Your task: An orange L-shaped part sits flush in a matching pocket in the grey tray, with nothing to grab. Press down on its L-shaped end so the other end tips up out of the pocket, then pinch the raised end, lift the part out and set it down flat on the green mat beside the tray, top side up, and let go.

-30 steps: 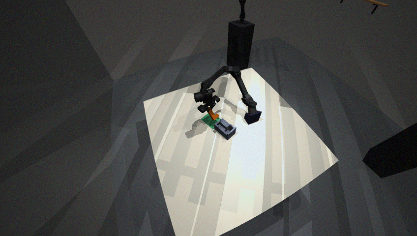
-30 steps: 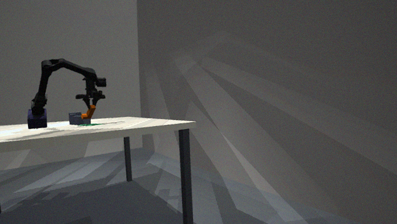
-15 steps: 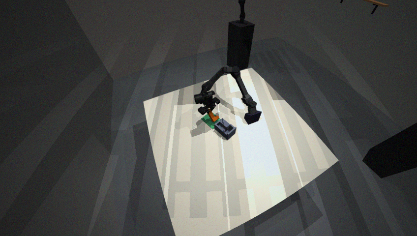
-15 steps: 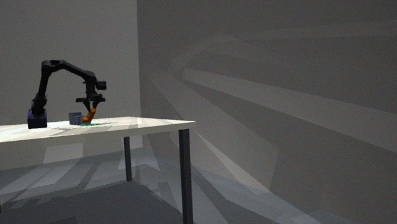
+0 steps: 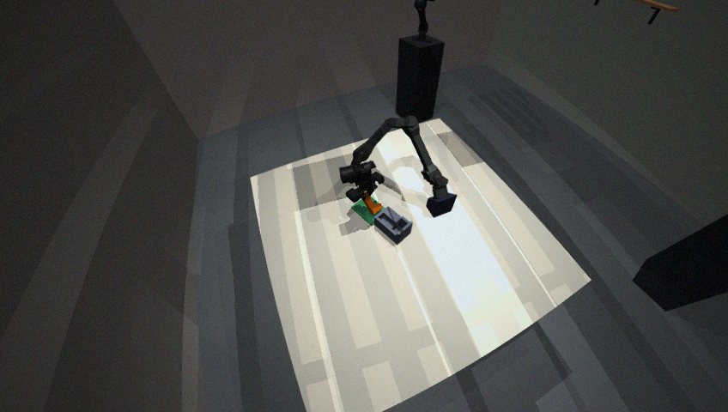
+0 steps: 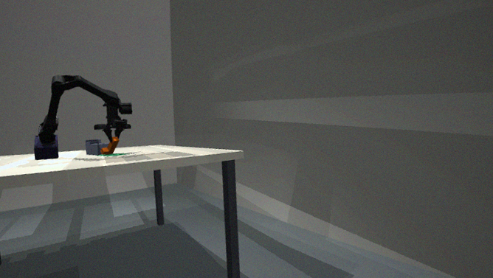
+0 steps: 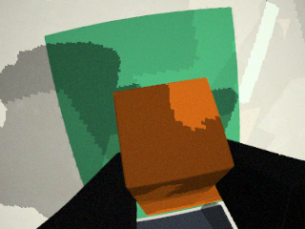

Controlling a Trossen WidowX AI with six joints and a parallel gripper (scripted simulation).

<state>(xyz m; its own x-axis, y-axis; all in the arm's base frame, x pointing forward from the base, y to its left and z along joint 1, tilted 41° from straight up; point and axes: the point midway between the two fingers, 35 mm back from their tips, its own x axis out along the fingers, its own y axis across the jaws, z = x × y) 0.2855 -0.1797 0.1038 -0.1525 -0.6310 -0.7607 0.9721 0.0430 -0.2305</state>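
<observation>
Right now the orange L-shaped part is 20 mm behind my gripper tip, 30 mm to the left of it and 30 mm below it. The rest, counted from my gripper tip: green mat 10 mm behind, 20 mm to the left, 90 mm below.
</observation>
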